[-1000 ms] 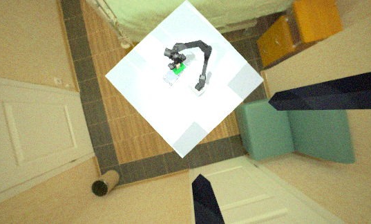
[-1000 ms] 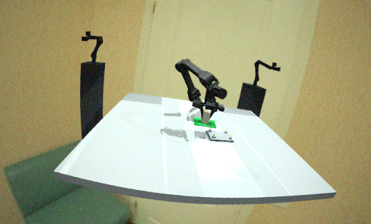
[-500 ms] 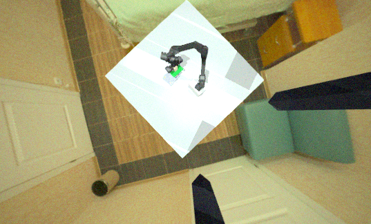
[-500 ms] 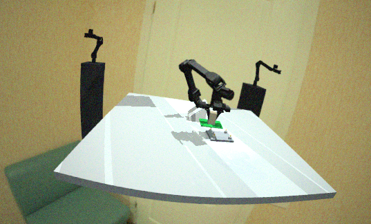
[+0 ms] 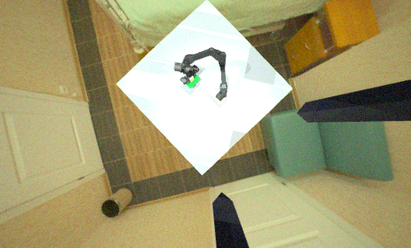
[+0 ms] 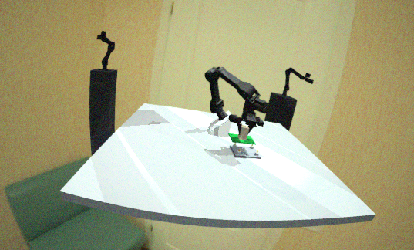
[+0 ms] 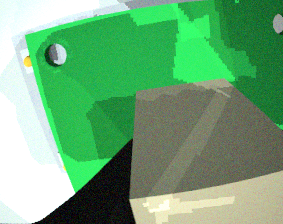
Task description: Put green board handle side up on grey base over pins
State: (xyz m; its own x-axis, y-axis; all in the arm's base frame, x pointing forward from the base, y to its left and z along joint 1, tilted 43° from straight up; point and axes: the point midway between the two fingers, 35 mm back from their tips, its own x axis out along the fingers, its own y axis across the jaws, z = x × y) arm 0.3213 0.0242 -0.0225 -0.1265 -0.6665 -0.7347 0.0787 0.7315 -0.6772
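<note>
Now: gripper tip 100 mm above the grey base and 40 mm to the right of it. From my gripper tip the other things lie so: green board (right at my gripper tip).
</note>
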